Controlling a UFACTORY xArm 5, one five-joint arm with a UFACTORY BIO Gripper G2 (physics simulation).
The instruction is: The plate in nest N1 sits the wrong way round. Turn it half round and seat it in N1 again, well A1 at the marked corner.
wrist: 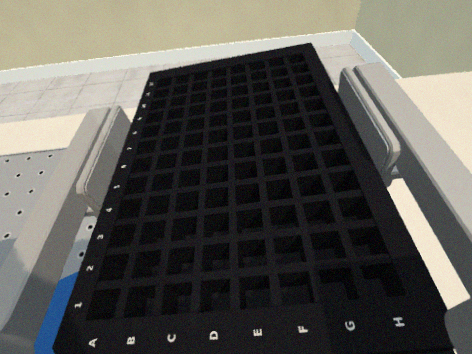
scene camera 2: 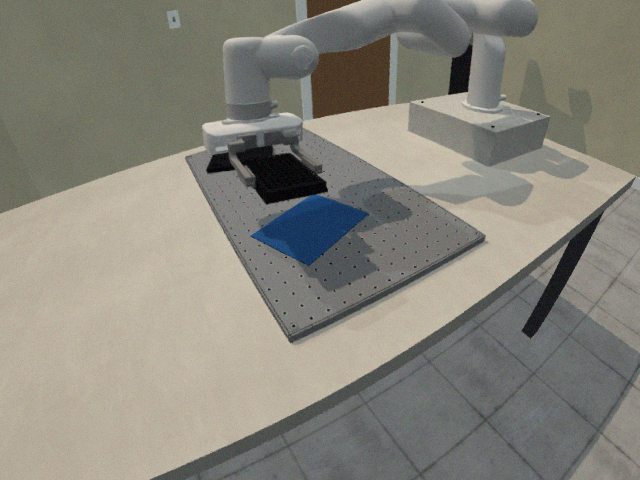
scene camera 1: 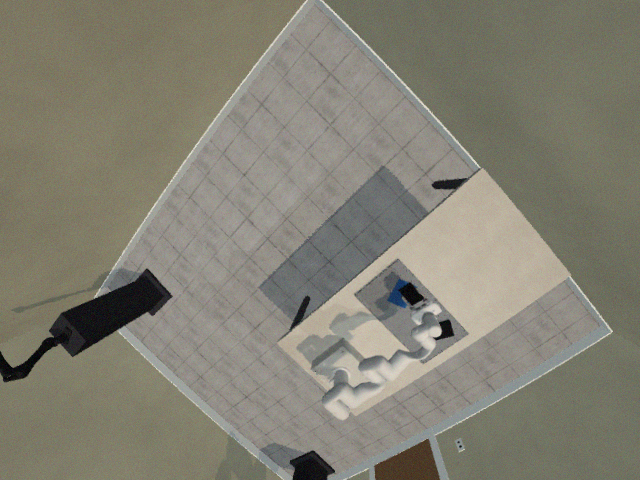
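The black well plate (scene camera 1: 411,292) (scene camera 2: 289,175) (wrist: 230,200) is held roughly level above the perforated board. In the wrist view its A1 corner is at the lower left, row letters A to H run along the near edge, and column numbers run up the left side. My gripper (scene camera 1: 417,302) (scene camera 2: 283,174) (wrist: 236,142) is shut on the plate, with one finger along each long side. A flat blue rectangle (scene camera 1: 396,298) (scene camera 2: 310,227) (wrist: 56,320) lies on the board, in front of the plate in scene camera 2. No N1 label or marked corner is readable.
The grey perforated board (scene camera 1: 399,332) (scene camera 2: 439,227) (wrist: 30,175) lies on the beige table (scene camera 1: 496,248) (scene camera 2: 129,310). Another black, flat object (scene camera 1: 445,329) (scene camera 2: 219,162) lies on the board behind the gripper in scene camera 2. The arm's base block (scene camera 2: 460,134) stands at the back right.
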